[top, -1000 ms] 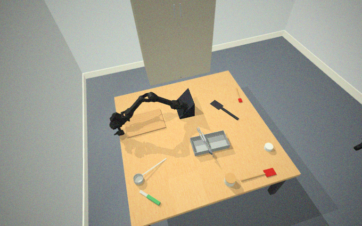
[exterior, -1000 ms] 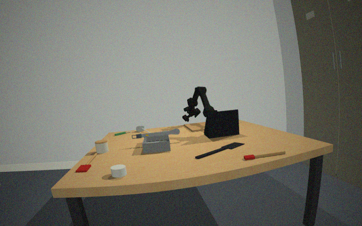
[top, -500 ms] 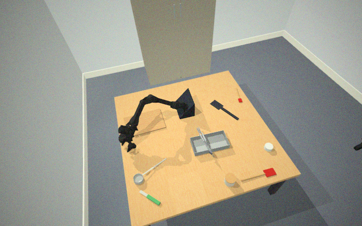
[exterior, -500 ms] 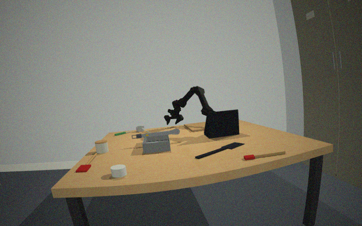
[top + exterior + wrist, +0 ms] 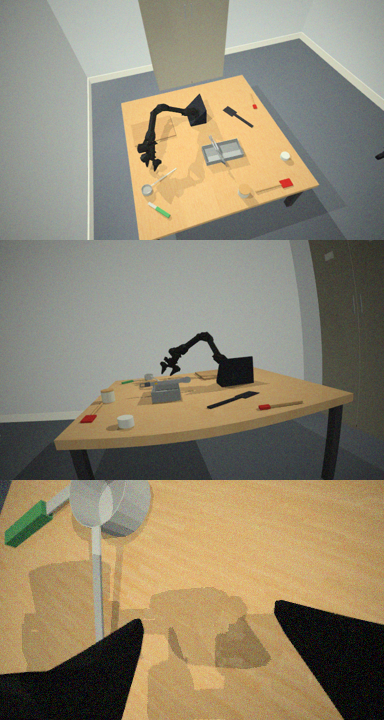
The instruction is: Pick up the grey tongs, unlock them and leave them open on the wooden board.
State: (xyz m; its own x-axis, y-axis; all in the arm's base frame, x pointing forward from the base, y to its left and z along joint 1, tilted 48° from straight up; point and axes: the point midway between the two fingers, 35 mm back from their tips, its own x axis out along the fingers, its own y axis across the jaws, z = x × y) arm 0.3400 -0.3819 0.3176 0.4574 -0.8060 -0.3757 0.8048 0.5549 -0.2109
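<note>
The roasting tin is 58 cm to the left of my gripper tip and 4 cm ahead of it. From my gripper tip the other things lie so: wooden board: 38 cm behind, 9 cm to the left, 2 cm below; green-handled tool: 30 cm ahead, 2 cm to the right, 2 cm below; jar: 59 cm to the left, 39 cm ahead.
</note>
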